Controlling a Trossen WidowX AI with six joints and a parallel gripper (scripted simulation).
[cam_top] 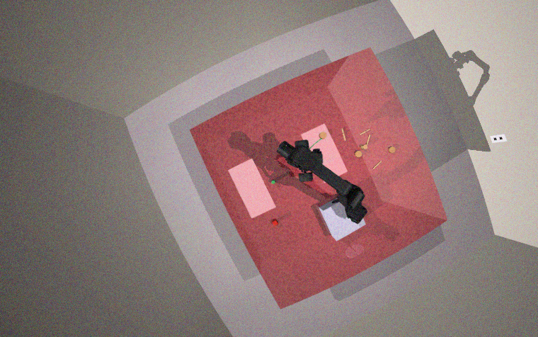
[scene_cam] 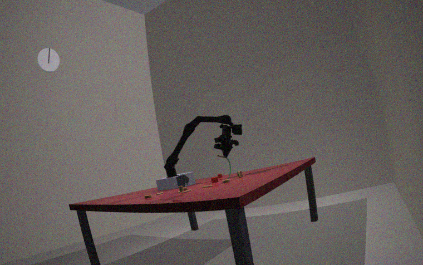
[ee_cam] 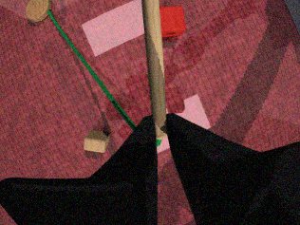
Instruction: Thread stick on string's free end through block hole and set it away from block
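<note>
My gripper tip is 70 mm short of the tan cube, 20 mm to the right of it and 120 mm above it. From my gripper tip the other things lie so: thin wooden stick (10 mm to the right, 10 mm above); small red piece (290 mm behind, 260 mm to the left, 130 mm below); round wooden button (100 mm ahead, 180 mm to the right, 140 mm below).
</note>
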